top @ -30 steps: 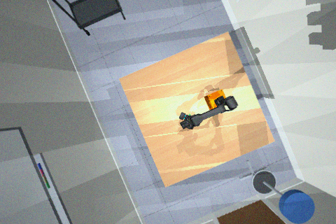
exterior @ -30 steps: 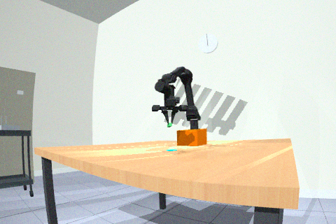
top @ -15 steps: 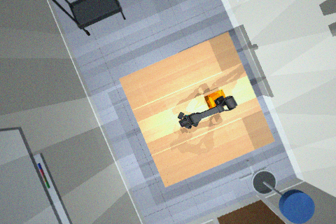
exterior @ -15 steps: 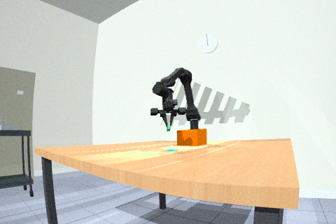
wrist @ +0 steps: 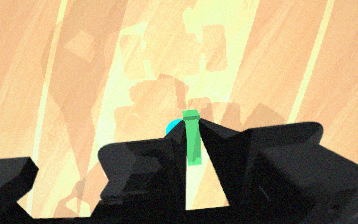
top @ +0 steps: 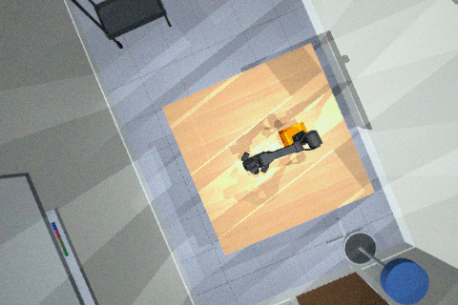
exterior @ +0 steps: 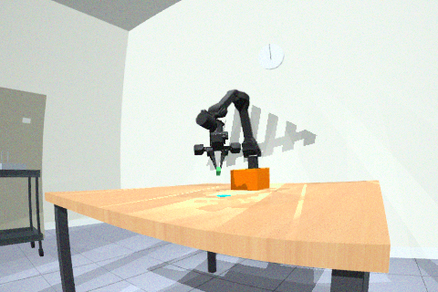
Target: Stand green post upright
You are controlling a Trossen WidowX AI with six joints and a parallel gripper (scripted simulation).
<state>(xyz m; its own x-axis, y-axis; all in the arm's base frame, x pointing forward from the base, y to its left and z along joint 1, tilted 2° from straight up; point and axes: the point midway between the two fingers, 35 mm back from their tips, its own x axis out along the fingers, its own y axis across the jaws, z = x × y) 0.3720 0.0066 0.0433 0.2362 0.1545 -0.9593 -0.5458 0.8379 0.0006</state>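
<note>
My gripper tip is now 4 cm past the cyan circle and 11 cm above it. The rest, counted from my gripper tip: green post: 2 cm behind, 1 cm to the right, 1 cm below.
</note>
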